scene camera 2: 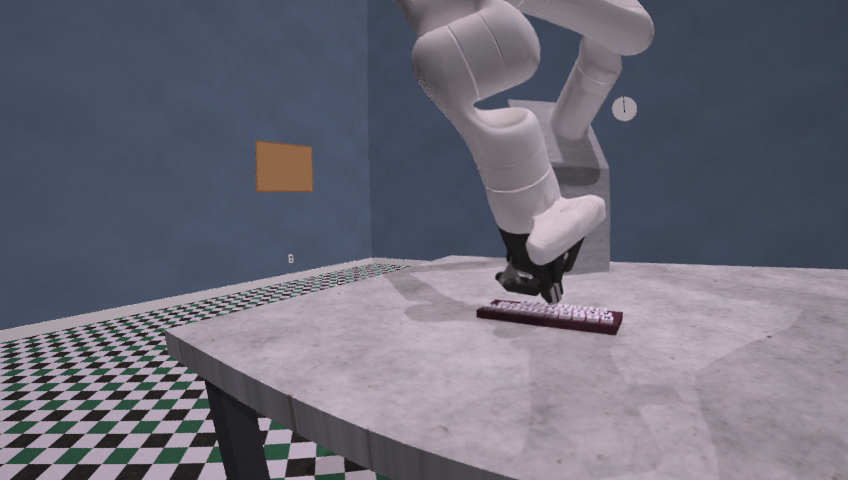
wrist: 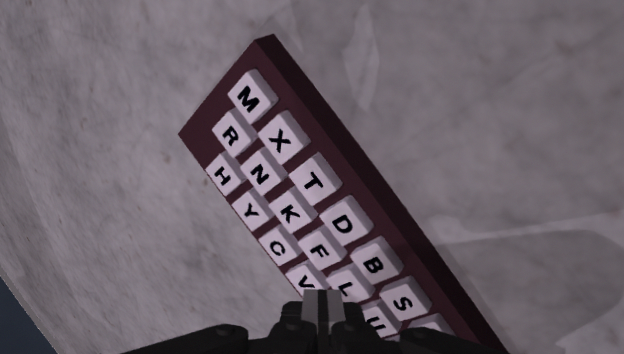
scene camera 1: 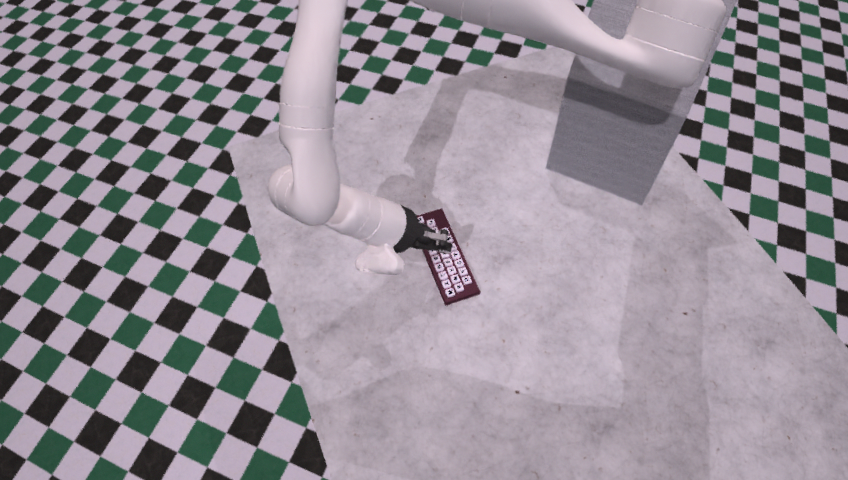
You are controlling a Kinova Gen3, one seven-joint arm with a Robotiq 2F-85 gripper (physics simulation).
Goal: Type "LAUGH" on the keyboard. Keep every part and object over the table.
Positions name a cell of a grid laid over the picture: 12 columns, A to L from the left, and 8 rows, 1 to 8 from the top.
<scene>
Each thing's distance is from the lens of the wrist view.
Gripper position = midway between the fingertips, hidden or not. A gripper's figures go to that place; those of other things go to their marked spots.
gripper (wrist: G8): 17 cm
L key (wrist: G7): 17 cm
U key (wrist: H8): 18 cm
H key (wrist: E4): 18 cm
</scene>
